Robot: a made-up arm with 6 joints. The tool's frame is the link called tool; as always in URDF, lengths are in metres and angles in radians. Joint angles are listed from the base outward.
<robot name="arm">
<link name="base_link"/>
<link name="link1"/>
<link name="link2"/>
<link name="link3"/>
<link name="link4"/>
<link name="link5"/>
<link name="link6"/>
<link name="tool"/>
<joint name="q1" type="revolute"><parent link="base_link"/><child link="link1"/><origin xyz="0.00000 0.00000 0.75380"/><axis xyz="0 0 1"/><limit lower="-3.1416" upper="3.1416"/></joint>
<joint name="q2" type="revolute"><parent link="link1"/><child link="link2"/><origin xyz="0.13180 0.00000 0.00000"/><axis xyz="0 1 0"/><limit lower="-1.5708" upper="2.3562"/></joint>
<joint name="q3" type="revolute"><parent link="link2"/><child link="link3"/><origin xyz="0.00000 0.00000 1.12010"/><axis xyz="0 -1 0"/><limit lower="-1.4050" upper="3.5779"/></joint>
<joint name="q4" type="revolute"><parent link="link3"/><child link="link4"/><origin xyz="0.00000 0.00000 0.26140"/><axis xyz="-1 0 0"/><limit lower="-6.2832" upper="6.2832"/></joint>
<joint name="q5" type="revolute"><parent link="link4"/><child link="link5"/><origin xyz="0.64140 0.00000 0.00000"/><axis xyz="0 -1 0"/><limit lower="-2.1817" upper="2.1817"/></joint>
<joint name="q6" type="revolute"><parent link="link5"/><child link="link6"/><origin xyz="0.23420 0.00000 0.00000"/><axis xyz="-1 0 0"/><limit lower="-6.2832" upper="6.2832"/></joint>
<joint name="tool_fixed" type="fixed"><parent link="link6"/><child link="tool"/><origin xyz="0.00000 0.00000 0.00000"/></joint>
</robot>
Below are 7 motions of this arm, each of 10 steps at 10 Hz.
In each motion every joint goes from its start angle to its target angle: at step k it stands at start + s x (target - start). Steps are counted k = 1, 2, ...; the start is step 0. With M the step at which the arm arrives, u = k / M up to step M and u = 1 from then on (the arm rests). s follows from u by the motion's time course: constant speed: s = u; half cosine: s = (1 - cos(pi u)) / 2; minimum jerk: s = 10 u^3 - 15 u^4 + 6 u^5.
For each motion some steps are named. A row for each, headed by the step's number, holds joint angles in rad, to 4 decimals.
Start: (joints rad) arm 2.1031 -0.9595 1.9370 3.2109 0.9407 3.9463
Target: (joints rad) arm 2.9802 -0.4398 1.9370 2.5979 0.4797 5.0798
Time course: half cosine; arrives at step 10
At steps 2, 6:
2: 2.1869 -0.9099 1.9370 3.1524 0.8967 4.0545
6: 2.6772 -0.6194 1.9370 2.8097 0.6390 4.6882

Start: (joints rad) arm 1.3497 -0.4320 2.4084 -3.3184 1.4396 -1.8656
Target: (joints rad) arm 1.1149 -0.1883 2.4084 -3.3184 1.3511 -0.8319
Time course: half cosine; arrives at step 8
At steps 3, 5, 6, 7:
3: 1.2772 -0.3568 2.4084 -3.3184 1.4123 -1.5465
5: 1.1874 -0.2635 2.4084 -3.3184 1.3784 -1.1510
6: 1.1493 -0.2240 2.4084 -3.3184 1.3641 -0.9833
7: 1.1238 -0.1976 2.4084 -3.3184 1.3545 -0.8712

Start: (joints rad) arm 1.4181 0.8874 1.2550 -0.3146 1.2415 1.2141
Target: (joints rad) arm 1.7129 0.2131 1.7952 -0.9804 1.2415 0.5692
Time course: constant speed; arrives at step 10
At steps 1, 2, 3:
1: 1.4476 0.8200 1.3090 -0.3812 1.2415 1.1496
2: 1.4771 0.7525 1.3630 -0.4478 1.2415 1.0851
3: 1.5065 0.6851 1.4171 -0.5143 1.2415 1.0206

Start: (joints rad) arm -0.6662 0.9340 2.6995 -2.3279 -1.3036 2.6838
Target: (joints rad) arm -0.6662 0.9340 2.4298 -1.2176 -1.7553 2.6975
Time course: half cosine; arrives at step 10
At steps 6, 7, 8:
6: -0.6662 0.9340 2.5230 -1.6012 -1.5992 2.6928
7: -0.6662 0.9340 2.4854 -1.4464 -1.6622 2.6947
8: -0.6662 0.9340 2.4556 -1.3236 -1.7122 2.6962

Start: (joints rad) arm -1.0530 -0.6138 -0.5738 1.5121 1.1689 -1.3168
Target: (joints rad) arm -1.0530 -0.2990 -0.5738 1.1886 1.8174 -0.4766
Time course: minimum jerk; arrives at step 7
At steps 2, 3, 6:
2: -1.0530 -0.5682 -0.5738 1.4653 1.2627 -1.1952
3: -1.0530 -0.4980 -0.5738 1.3931 1.4075 -1.0077
6: -1.0530 -0.3063 -0.5738 1.1961 1.8023 -0.4961

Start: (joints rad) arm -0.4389 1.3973 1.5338 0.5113 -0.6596 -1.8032
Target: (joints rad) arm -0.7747 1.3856 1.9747 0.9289 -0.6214 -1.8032
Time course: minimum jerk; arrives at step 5
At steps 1, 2, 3, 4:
1: -0.4583 1.3966 1.5593 0.5355 -0.6574 -1.8032
2: -0.5455 1.3936 1.6738 0.6439 -0.6475 -1.8032
3: -0.6681 1.3893 1.8347 0.7963 -0.6335 -1.8032
4: -0.7553 1.3863 1.9492 0.9047 -0.6236 -1.8032

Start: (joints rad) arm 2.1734 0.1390 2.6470 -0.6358 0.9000 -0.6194
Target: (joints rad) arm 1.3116 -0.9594 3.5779 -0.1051 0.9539 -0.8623
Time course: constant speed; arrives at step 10
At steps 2, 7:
2: 2.0010 -0.0807 2.8332 -0.5297 0.9108 -0.6680
7: 1.5701 -0.6299 3.2986 -0.2643 0.9377 -0.7894

